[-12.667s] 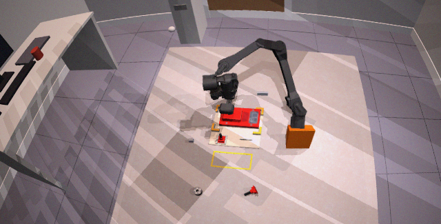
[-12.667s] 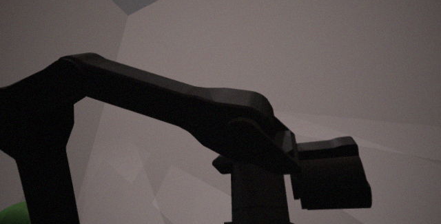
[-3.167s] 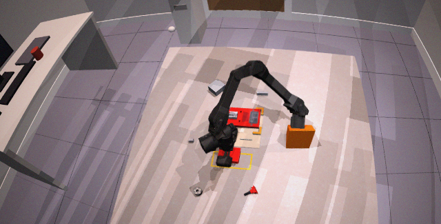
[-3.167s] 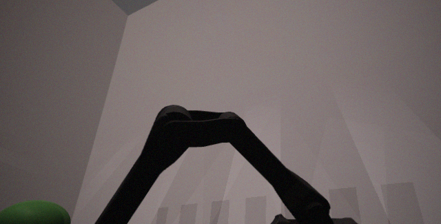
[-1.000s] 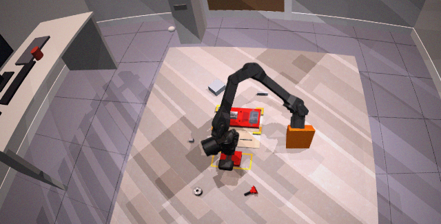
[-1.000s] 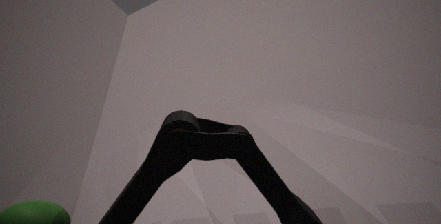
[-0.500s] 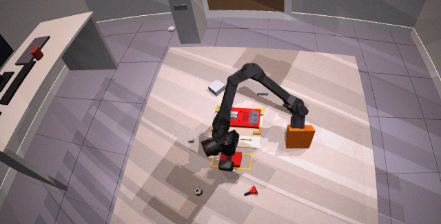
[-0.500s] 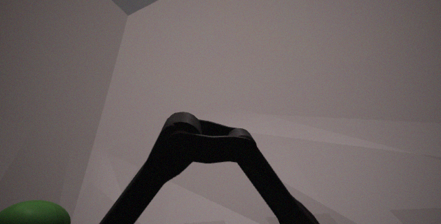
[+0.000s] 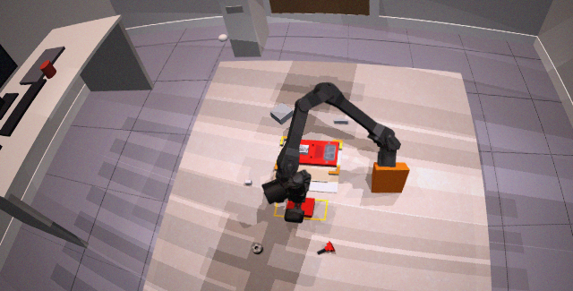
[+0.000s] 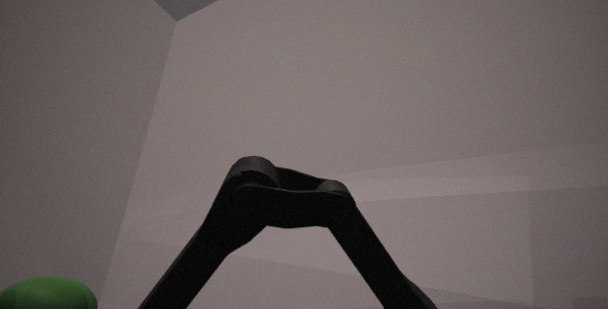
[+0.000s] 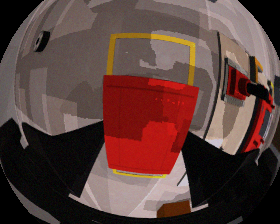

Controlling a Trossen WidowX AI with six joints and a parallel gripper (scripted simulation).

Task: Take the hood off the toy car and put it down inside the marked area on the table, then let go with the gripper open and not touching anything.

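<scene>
Right now the red hood is 1 cm above my gripper tip.
</scene>
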